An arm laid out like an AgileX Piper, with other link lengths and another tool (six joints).
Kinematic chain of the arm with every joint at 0, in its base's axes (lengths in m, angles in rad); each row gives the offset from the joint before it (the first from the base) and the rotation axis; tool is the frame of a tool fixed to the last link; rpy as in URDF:
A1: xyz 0 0 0.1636 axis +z
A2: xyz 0 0 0 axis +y
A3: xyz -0.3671 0 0.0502 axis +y
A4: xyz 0.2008 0 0.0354 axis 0.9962 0 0.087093
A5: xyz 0 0 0 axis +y
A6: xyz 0.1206 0 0.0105 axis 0.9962 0 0.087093
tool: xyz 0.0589 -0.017 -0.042 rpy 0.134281 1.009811 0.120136
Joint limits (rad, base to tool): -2.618..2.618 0..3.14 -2.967..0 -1.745..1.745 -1.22..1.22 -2.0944..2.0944
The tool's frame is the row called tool.
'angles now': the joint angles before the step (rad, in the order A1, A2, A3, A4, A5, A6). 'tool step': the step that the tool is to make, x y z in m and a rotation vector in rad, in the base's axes. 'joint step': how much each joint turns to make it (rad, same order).
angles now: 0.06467, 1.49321, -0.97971, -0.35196, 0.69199, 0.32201
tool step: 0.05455, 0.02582, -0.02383, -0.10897, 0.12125, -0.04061
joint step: 0.13639, 0.24065, -0.18144, -0.15985, 0.15288, 0.21451
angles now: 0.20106, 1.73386, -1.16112, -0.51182, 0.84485, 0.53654
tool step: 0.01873, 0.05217, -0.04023, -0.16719, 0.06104, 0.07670
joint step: 0.21249, 0.17516, -0.01535, -0.19999, 0.06797, 0.23943
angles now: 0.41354, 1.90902, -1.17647, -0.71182, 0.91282, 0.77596
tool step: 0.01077, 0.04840, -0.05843, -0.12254, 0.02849, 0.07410
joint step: 0.15122, 0.19740, -0.00332, -0.14412, 0.00662, 0.20686
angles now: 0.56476, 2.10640, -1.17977, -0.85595, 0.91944, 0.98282
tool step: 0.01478, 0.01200, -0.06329, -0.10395, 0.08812, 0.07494
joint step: 0.02866, 0.20170, -0.03775, -0.08191, -0.01853, 0.03519
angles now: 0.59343, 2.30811, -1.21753, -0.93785, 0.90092, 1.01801
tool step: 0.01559, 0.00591, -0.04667, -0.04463, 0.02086, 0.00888
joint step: -0.00002, 0.14712, -0.07972, -0.04473, -0.00026, 0.03893
